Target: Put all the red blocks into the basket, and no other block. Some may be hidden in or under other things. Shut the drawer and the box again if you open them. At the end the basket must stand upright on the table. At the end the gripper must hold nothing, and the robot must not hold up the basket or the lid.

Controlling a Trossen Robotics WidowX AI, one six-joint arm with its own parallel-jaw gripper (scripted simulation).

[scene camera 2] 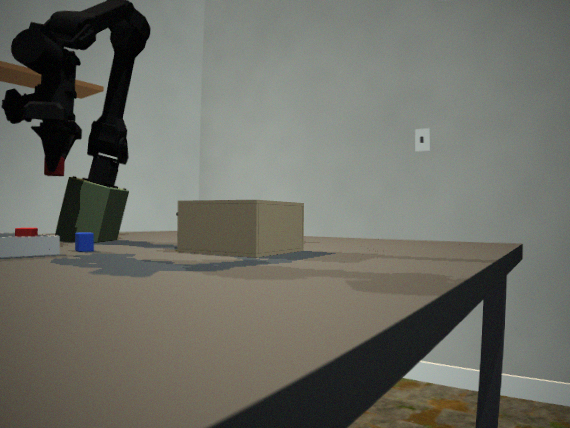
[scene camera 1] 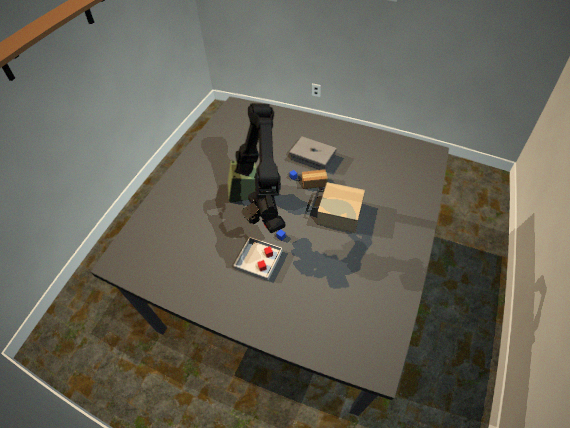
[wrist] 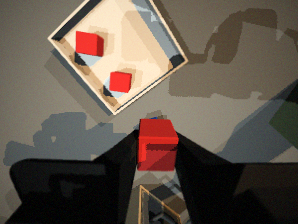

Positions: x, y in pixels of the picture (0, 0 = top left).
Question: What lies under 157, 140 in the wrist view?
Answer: A red block.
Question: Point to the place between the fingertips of my gripper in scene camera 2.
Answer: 53, 172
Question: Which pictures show the grey lid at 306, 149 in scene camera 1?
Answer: Scene camera 1 only.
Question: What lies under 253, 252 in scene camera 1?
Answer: A white basket.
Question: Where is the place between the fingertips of my gripper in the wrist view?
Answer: At 154, 134
